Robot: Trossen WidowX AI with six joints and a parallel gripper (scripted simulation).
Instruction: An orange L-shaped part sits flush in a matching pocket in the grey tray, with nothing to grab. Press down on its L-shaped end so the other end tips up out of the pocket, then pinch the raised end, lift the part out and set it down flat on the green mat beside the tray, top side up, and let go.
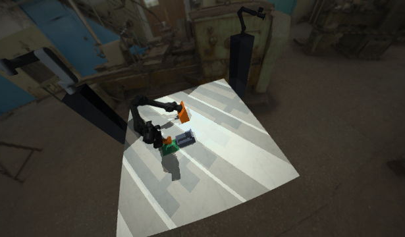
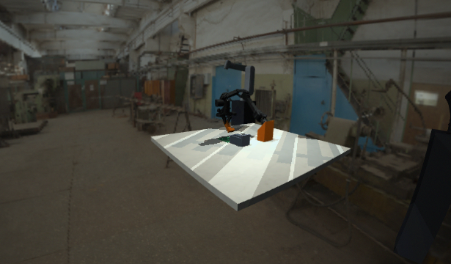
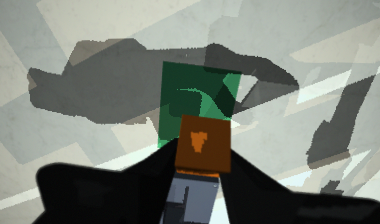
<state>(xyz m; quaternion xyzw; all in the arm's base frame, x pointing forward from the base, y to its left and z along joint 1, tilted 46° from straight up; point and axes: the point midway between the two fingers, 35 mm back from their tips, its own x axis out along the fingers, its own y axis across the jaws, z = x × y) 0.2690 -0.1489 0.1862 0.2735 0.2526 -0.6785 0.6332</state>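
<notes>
Now: the green mat 2 cm to the left of my gripper tip and 15 cm below it. From my gripper tip the other things lie so: orange L-shaped part 1 cm behind, 3 cm to the left, 3 cm below.
</notes>
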